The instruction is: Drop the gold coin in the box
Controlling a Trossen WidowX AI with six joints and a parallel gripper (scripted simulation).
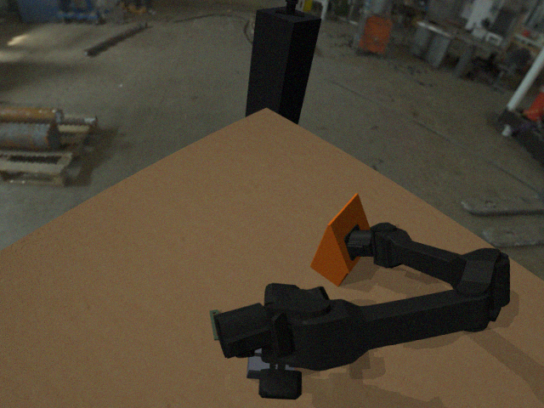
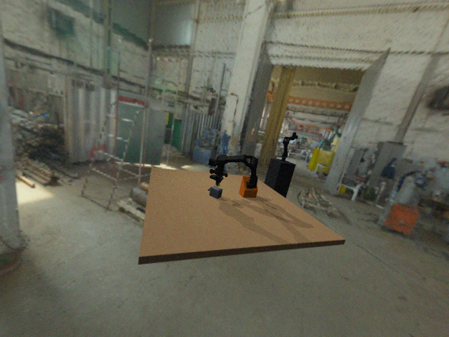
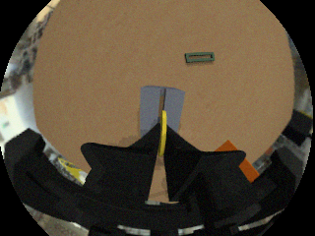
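Now: gripper tip 10 mm below the gold coin.
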